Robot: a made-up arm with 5 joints.
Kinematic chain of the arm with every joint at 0, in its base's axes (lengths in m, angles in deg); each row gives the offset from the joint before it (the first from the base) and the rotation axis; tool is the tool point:
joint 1: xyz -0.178 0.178 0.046 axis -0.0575 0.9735 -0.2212
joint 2: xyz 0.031 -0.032 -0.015 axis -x
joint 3: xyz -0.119 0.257 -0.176 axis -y
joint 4: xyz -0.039 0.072 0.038 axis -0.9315 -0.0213 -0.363
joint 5: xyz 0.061 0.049 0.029 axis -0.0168 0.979 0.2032
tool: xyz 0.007 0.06 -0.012
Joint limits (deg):
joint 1: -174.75..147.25
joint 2: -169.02..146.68
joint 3: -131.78..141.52
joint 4: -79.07..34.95
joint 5: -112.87..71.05
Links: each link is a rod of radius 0.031 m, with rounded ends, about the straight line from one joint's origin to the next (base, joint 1, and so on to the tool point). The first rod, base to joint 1, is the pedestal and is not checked.
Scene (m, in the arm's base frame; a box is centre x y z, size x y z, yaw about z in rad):
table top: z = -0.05
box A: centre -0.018 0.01 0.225 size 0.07 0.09 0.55 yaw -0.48
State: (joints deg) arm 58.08 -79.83 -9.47 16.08 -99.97
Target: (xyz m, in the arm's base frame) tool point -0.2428 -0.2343 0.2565
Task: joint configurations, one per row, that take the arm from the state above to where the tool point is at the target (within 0.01 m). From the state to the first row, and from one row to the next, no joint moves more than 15 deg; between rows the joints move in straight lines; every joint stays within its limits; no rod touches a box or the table.
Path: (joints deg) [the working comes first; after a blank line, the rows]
Joints at the target: 18.26 -163.00 26.24 -3.63 -105.99
Straight joint move there: touches box A.

1: 45.16 -79.38 -13.68 13.06 -102.12
2: 32.23 -78.92 -17.90 10.03 -104.27
3: 19.31 -78.47 -22.11 7.01 -106.42
4: 6.38 -78.01 -26.32 3.99 -108.57
5: -6.54 -77.56 -30.53 0.96 -110.72
6: -19.46 -77.10 -34.75 -2.06 -112.87
7: -11.86 -90.06 -26.44 -0.70 -109.99
8: -4.26 -103.02 -18.13 0.67 -107.11
9: 3.35 -115.98 -9.82 2.03 -104.23
10: 10.95 -128.93 -1.51 3.39 -101.36
11: 18.55 -141.89 6.80 4.76 -98.48
12: 18.41 -152.45 16.52 0.56 -102.23
13: 18.26 -163.00 26.24 -3.63 -105.99

